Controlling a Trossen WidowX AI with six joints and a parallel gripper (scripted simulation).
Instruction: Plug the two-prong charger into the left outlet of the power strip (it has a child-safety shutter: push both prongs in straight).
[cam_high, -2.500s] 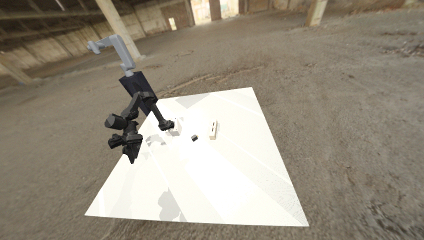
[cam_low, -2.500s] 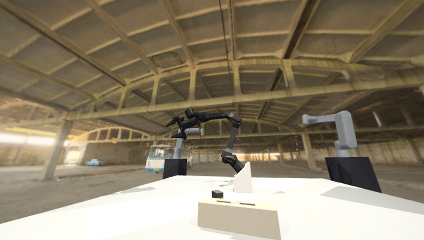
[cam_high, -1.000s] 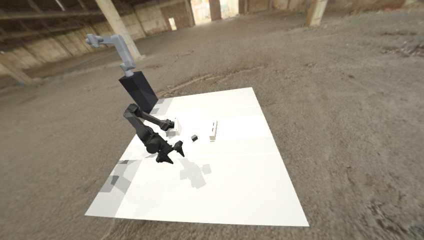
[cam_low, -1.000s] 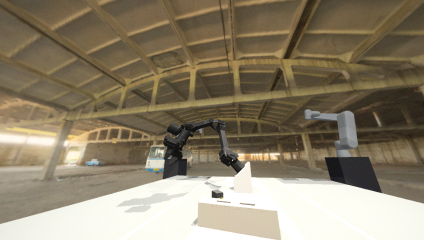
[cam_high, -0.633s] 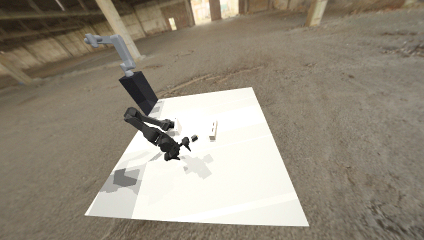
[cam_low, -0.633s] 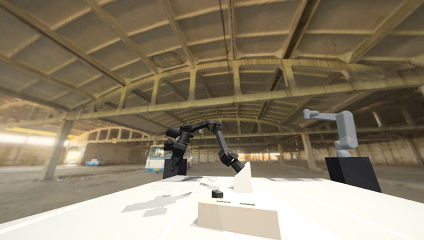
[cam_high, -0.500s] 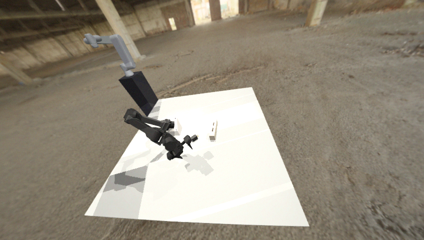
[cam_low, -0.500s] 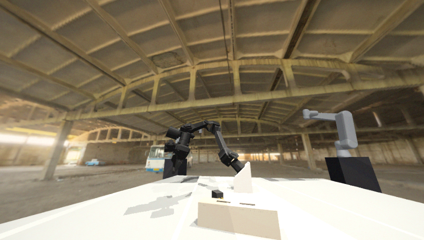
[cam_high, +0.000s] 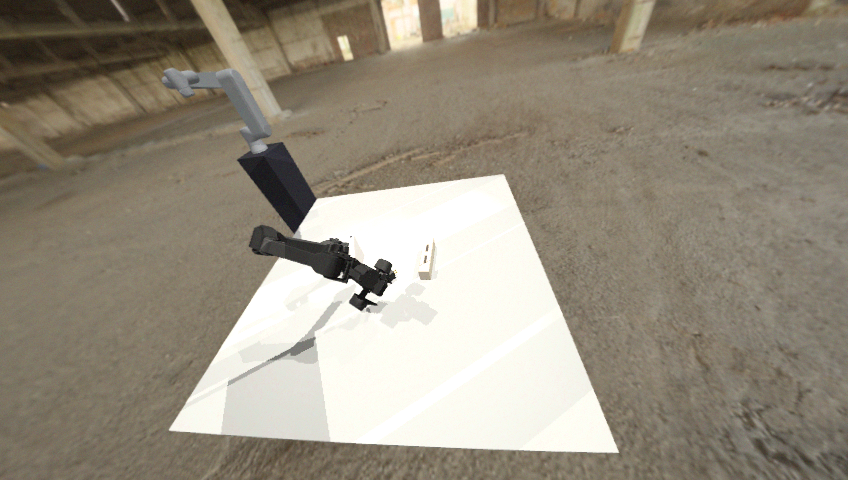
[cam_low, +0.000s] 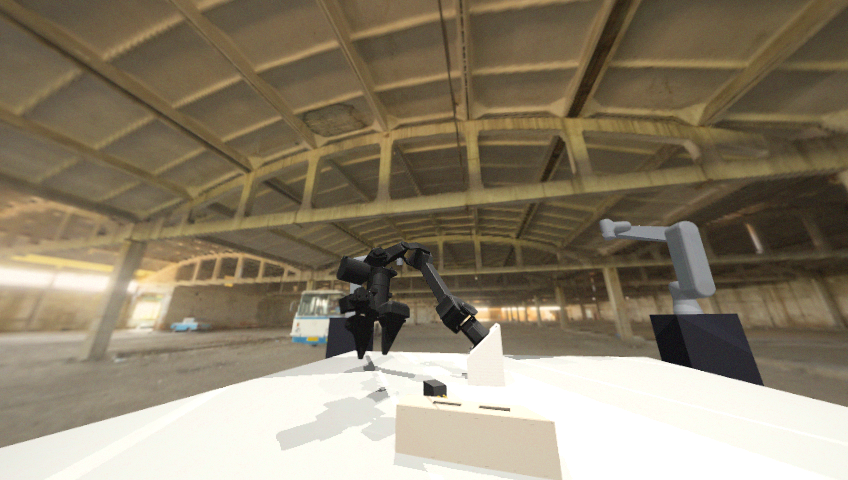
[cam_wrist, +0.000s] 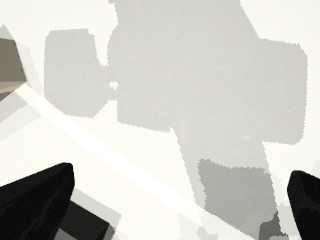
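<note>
Right now the two-prong charger is 2 cm behind my gripper tip, 14 cm to the left of it and 7 cm below it.
</note>
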